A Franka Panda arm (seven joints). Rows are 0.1 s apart.
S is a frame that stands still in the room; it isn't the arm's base.
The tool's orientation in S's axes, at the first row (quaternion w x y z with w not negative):
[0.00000 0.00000 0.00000 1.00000]
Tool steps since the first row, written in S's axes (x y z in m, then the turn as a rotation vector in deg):
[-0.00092 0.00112 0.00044 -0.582 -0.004 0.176]
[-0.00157 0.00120 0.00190 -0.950 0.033 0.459]
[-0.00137 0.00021 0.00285 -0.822 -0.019 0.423]
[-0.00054 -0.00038 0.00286 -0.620 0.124 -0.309]
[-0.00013 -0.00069 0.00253 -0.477 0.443 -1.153]
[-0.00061 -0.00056 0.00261 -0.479 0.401 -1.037]
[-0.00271 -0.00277 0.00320 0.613 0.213 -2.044]
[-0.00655 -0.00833 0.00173 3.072 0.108 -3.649]
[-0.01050 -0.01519 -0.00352 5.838 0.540 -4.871]
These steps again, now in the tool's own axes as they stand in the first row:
[0.00092 -0.00112 0.00044 0.582 0.004 0.176]
[0.00157 -0.00120 0.00190 0.950 -0.033 0.459]
[0.00137 -0.00021 0.00285 0.822 0.019 0.423]
[0.00054 0.00038 0.00286 0.620 -0.124 -0.309]
[0.00013 0.00069 0.00253 0.477 -0.443 -1.153]
[0.00061 0.00056 0.00261 0.479 -0.401 -1.037]
[0.00271 0.00277 0.00320 -0.613 -0.213 -2.044]
[0.00655 0.00833 0.00173 -3.072 -0.108 -3.649]
[0.01050 0.01519 -0.00352 -5.838 -0.540 -4.871]

